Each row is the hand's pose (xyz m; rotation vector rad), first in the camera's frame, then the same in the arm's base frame.
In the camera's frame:
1: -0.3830 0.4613 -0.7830 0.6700 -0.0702 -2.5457
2: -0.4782 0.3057 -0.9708 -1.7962 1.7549 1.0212
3: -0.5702 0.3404 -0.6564 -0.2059 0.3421 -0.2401
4: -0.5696 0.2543 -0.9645 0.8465 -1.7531 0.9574
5: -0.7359 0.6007 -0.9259 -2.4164 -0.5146 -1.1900
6: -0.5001 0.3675 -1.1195 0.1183 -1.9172 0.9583
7: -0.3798 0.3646 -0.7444 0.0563 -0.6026 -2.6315
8: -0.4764 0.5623 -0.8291 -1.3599 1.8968 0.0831
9: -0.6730 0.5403 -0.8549 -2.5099 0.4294 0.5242
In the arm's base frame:
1: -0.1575 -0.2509 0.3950 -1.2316 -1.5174 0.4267
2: -0.0072 -0.0651 0.5021 0.4613 -0.0919 0.6757
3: -0.3038 -0.0433 0.3604 2.5462 -0.3301 -0.7421
4: -0.0405 0.0316 0.5260 -0.1796 1.8868 1.7000
5: -0.2972 -0.1389 0.7588 0.2429 1.4413 -1.2951
6: 0.0666 -0.0965 0.6434 -0.0190 1.8537 2.3980
7: -0.1457 -0.1778 0.3217 -0.9793 -1.8103 1.0112
8: -0.2139 -0.2714 0.5270 1.1725 0.3645 0.7524
9: -0.2918 -0.1320 0.6466 0.2056 0.2621 -0.4245

